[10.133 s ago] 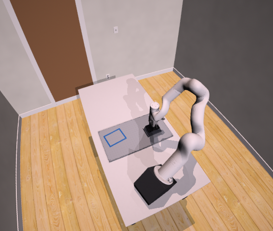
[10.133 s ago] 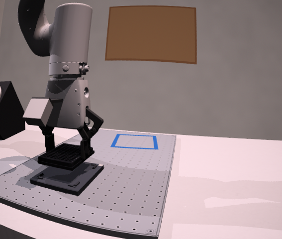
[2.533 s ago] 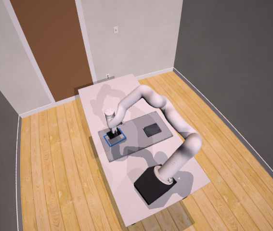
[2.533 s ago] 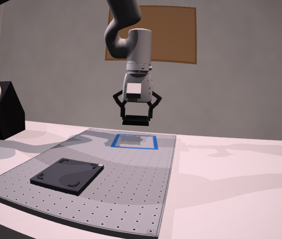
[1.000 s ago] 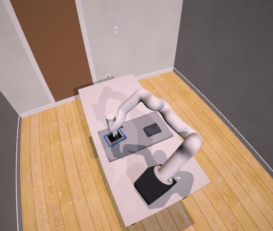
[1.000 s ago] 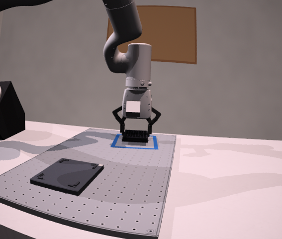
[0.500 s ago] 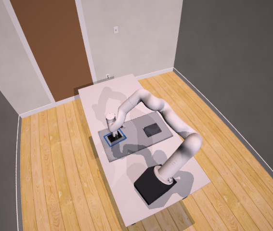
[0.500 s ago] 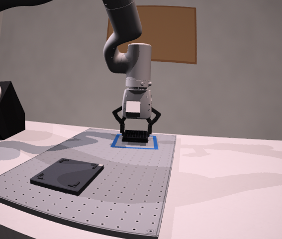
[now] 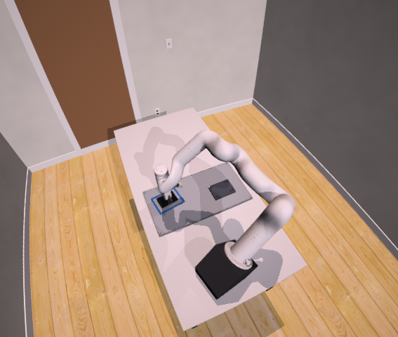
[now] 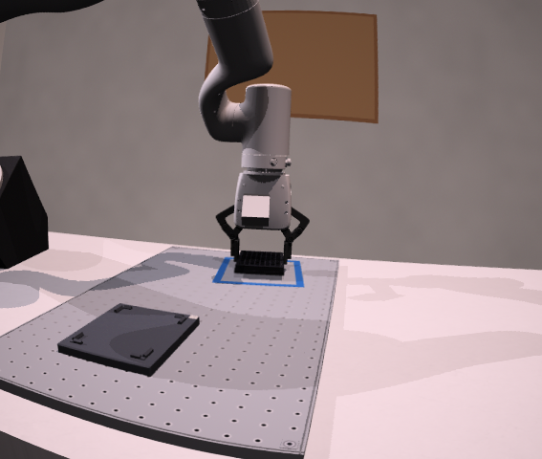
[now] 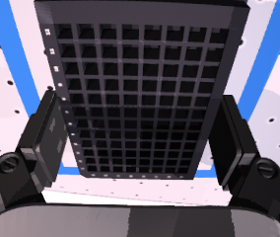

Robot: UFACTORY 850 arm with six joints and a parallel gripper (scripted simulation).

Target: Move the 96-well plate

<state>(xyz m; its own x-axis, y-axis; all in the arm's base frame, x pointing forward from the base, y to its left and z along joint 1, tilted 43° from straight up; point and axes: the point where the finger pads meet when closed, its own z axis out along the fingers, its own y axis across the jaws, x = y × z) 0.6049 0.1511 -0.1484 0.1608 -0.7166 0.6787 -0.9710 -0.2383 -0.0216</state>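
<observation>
Now: the black 96-well plate 10 mm below my hand. Also, from my hand: plate nest N1 (70 mm behind, 390 mm to the right, 20 mm below).
</observation>
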